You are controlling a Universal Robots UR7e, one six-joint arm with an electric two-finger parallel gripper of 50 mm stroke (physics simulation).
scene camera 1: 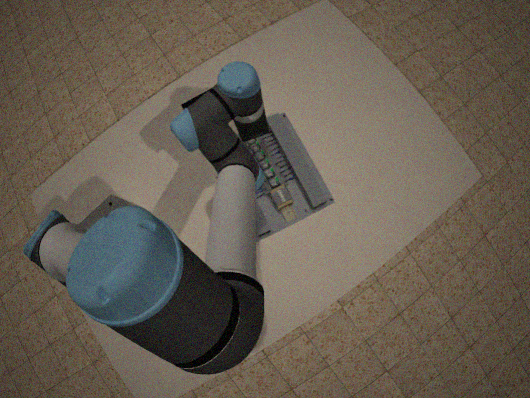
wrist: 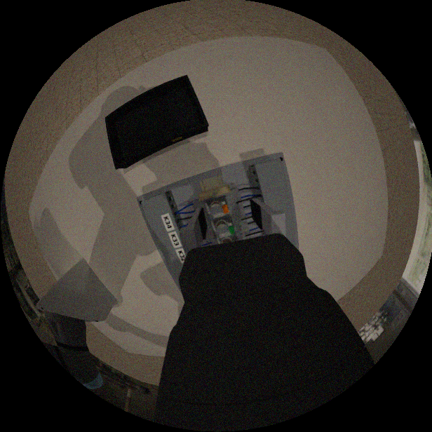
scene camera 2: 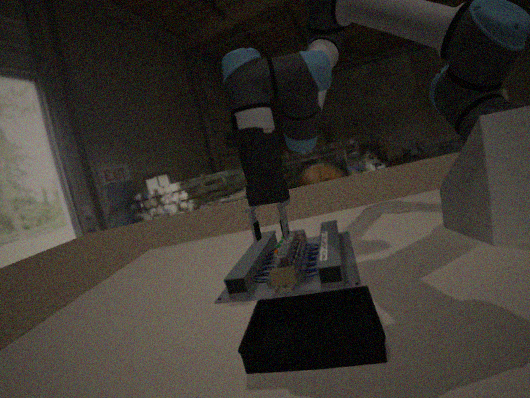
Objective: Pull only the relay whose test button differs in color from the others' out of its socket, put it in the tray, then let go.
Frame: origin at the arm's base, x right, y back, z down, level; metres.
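Seen in the pictures: gripper, fingertip midpoint: [scene camera 2: 272, 238]; arm's base, origin of the base link: [scene camera 2: 507, 145].
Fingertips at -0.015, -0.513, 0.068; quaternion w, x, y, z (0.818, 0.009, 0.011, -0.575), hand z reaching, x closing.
Pixels of each thing's middle, then the offset from my fingertips to it, as dx, dy, dz. "*": a spot on its surface instead.
- relay with the orange test button, body centre: [scene camera 2: 282, 261] -0.001, +0.009, +0.047
- black tray, surface spot: [scene camera 2: 315, 362] * -0.235, +0.025, +0.085
- grey panel, surface spot: [scene camera 2: 225, 298] * -0.015, -0.113, +0.092
- cream end block, body centre: [scene camera 1: 282, 196] +0.185, +0.052, +0.048
The relay with the orange test button [scene camera 2: 276, 251] [wrist: 218, 207] sits in its socket at the end of the row. A relay with a green test button [wrist: 225, 228] is beside it; several green buttons also show in scene camera 1. My gripper [scene camera 2: 271, 237] [wrist: 227, 212] is open and empty, pointing down over the relay row, with one finger on each side of it in the wrist view. In scene camera 1 the arm hides the fingers and the orange button. The black tray [scene camera 2: 315, 362] [wrist: 202, 125] stands apart from the panel and does not show in scene camera 1.
The grey panel [scene camera 1: 265, 227] [scene camera 2: 225, 298] [wrist: 280, 164] carries raised ducts along both sides and blue and black wires beside the row. A cream end block [scene camera 1: 281, 196] [scene camera 2: 283, 277] [wrist: 214, 187] adjoins the orange-button relay. A grey pedestal [scene camera 2: 510, 175] [wrist: 80, 295] stands to one side.
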